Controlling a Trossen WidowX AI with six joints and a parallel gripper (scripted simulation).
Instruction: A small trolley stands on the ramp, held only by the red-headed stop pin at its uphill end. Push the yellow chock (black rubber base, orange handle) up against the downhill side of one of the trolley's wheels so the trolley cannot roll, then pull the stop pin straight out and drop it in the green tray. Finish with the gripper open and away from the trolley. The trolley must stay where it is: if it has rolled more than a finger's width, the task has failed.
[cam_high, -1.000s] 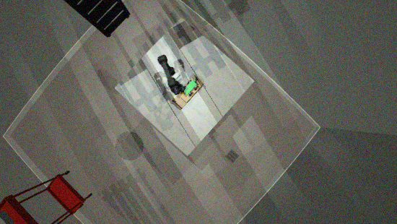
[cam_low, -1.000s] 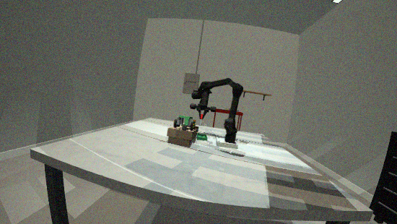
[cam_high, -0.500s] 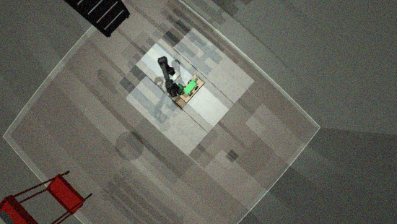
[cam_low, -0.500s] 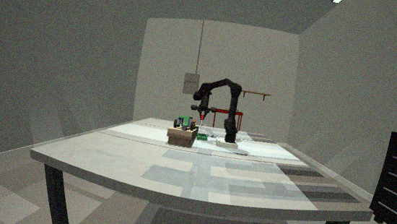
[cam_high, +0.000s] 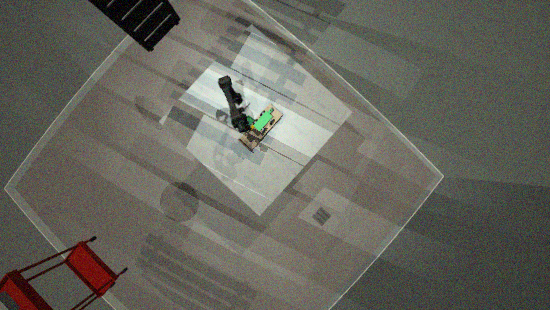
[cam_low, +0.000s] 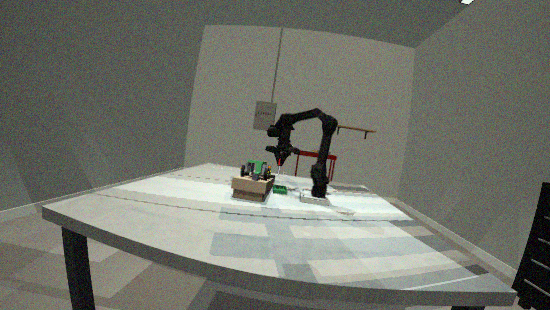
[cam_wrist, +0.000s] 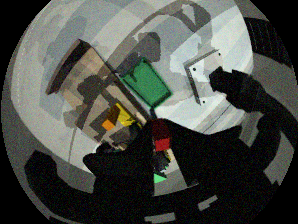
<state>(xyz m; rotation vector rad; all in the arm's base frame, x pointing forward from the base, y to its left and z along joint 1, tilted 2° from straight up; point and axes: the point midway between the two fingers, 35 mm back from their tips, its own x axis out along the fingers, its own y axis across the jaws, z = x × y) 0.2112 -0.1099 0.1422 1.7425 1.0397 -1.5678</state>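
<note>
Now: gripper tip 14 cm above the green tray and 2 cm past it. Also, from my gripper tip: green trolley 11 cm ahead, 8 cm to the left, 2 cm below; red-headed stop pin right at my gripper tip; yellow chock 6 cm ahead, 5 cm below, 1 cm to the right.
</note>
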